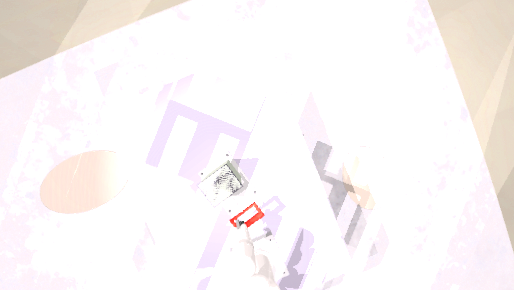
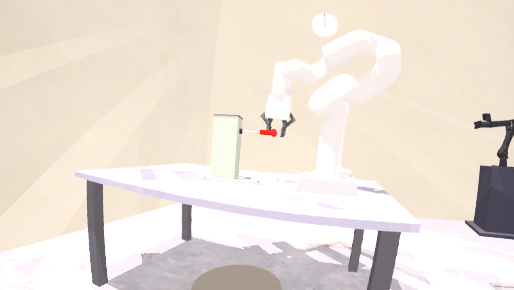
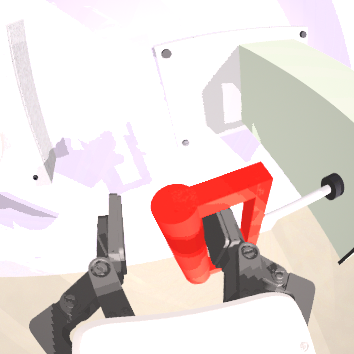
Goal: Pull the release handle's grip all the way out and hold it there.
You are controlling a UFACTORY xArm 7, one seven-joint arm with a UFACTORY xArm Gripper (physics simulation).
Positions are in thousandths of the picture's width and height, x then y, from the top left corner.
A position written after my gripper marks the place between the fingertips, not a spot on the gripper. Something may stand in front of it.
Observation:
In view: my gripper (image 2: 536,471).
My gripper is seen too in image 3 (image 3: 459,581).

